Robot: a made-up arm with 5 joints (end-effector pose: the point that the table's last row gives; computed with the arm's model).
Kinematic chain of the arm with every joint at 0, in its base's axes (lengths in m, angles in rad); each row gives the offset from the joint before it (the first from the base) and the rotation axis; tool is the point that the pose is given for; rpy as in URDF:
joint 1: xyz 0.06 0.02 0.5 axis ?
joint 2: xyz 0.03 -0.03 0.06 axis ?
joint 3: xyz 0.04 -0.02 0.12 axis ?
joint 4: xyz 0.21 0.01 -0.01 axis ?
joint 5: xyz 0.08 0.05 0 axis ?
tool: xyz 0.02 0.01 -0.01 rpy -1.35 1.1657 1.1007
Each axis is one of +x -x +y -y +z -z.
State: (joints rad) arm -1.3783 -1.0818 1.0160 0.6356 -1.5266
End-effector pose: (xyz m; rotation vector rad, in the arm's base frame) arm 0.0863 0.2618 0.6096 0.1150 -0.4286 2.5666
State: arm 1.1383 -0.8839 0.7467 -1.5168 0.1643
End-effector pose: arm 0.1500 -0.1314 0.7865 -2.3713 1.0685 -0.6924
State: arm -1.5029 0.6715 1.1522 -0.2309 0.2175
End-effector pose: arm 0.0465 0.0807 0.3285 0.6120 -0.4814 -1.7605
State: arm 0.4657 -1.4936 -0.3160 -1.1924 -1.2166
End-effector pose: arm -0.1320 0.1421 0.8236 1.9745 1.4679 0.6144
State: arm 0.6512 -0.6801 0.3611 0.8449 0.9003
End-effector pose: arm 0.2779 -0.1355 0.6725 -1.2853 1.5060 1.9456
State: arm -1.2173 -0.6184 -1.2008 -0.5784 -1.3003
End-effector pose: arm -0.0050 -0.0916 0.9496 -0.2501 -3.0812 -0.2624
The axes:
joint 1: -z
joint 2: +y
joint 3: +y
joint 4: +y
joint 5: -x

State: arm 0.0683 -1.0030 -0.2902 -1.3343 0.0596
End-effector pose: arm -0.0029 0.0437 0.9159 -2.2400 -0.8142 -1.4229
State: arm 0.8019 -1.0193 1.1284 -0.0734 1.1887
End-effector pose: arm 0.2411 -0.1608 0.6076 -1.5395 2.0179 1.3871
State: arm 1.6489 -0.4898 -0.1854 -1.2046 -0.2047
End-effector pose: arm 0.0696 -0.1372 0.9058 -2.5227 1.2438 -0.8755
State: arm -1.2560 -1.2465 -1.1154 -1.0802 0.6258
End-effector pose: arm -0.0485 -0.2738 0.7746 -0.5701 -0.9437 -1.1599
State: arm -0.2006 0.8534 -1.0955 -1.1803 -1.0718
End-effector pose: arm 0.4118 0.1156 0.7489 -1.6070 -1.7928 0.6093
